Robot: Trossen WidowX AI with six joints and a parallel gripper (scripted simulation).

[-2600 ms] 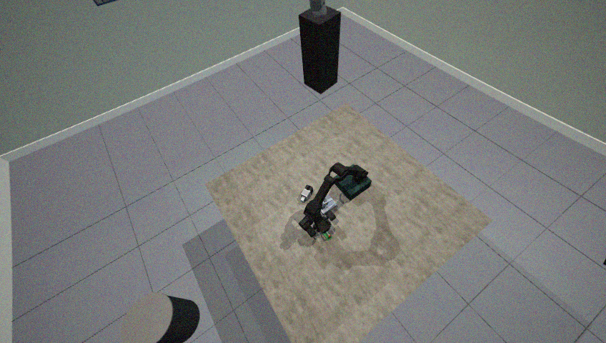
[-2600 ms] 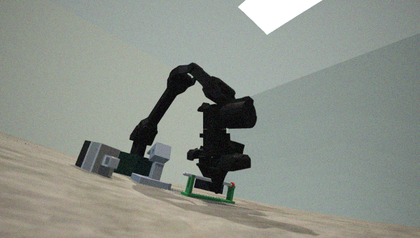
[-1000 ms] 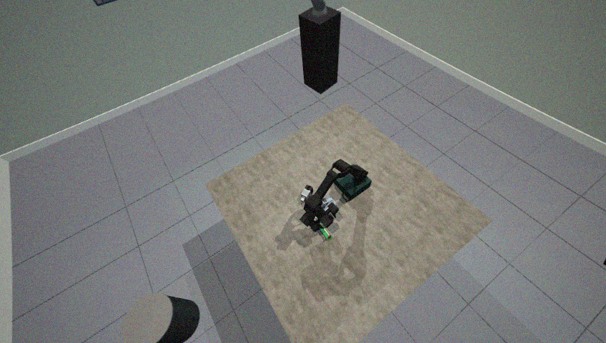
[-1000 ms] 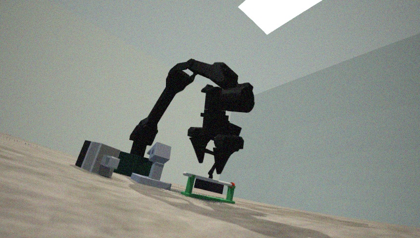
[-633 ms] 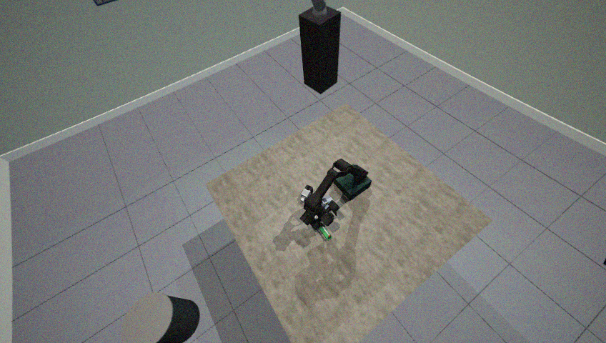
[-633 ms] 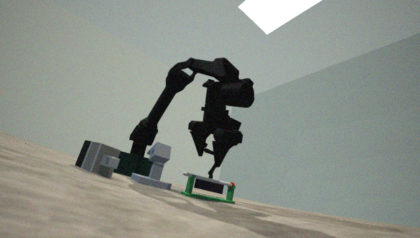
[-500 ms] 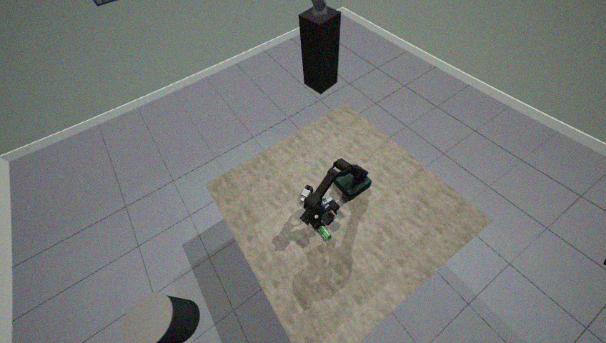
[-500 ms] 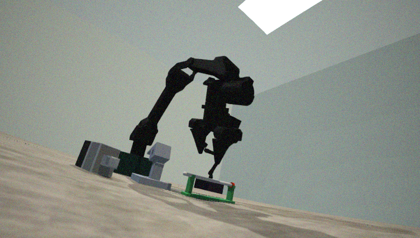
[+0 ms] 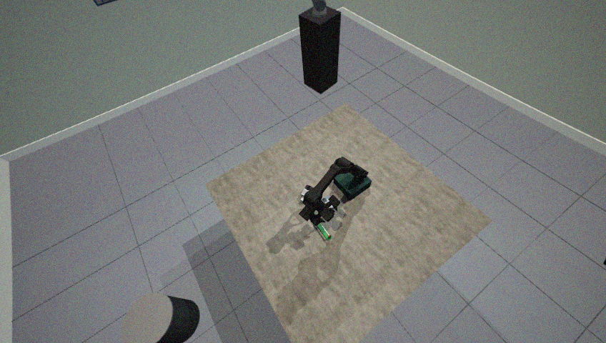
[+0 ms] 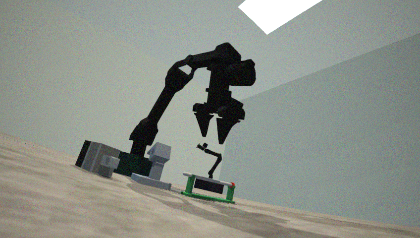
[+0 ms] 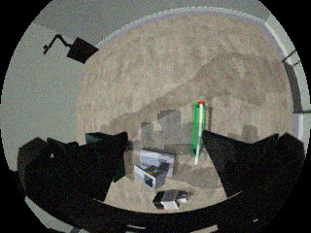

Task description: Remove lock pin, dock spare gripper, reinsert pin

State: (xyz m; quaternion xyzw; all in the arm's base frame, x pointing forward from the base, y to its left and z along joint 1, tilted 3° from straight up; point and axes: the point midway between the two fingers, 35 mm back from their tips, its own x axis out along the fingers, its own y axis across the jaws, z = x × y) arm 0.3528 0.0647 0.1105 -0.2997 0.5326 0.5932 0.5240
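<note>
Right now my gripper tip is 4 cm past the spare gripper, 25 cm to the left of it and 13 cm above it. Also, from my gripper tip: socket 7 cm behind, 11 cm to the right, 11 cm below; then rack 5 cm ahead, 1 cm to the right, 13 cm below.
</note>
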